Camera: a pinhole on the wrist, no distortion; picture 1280 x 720 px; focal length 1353.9 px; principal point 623.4 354.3 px. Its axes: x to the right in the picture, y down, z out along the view. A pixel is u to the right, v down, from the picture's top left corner.
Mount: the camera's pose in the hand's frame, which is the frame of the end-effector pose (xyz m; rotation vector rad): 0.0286 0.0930 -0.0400 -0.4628 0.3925 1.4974
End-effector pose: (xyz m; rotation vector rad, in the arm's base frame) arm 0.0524 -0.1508 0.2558 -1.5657 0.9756 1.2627
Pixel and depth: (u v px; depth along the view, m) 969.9 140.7 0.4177
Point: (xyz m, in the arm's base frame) -0.3872 -0.0282 0.0851
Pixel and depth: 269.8 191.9 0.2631
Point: -0.1653 0.0045 0.1599
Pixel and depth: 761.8 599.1 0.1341
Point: -0.1314 -0.1422 0.2221
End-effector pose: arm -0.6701 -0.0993 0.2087 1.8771 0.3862 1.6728
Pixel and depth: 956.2 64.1 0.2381
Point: -0.5704 -0.2973 0.4219
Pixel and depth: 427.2 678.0 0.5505
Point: -0.2921 -0.5258 0.2792
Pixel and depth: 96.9 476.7 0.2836
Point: -0.4458 -0.2814 0.2781
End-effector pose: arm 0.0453 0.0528 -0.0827 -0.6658 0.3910 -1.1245
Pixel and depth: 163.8 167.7 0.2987
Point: 0.3412 0.1240 0.0128
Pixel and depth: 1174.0 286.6 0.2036
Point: 0.3014 0.1199 -0.1929
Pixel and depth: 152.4 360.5 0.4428
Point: 0.4318 0.2214 0.1006
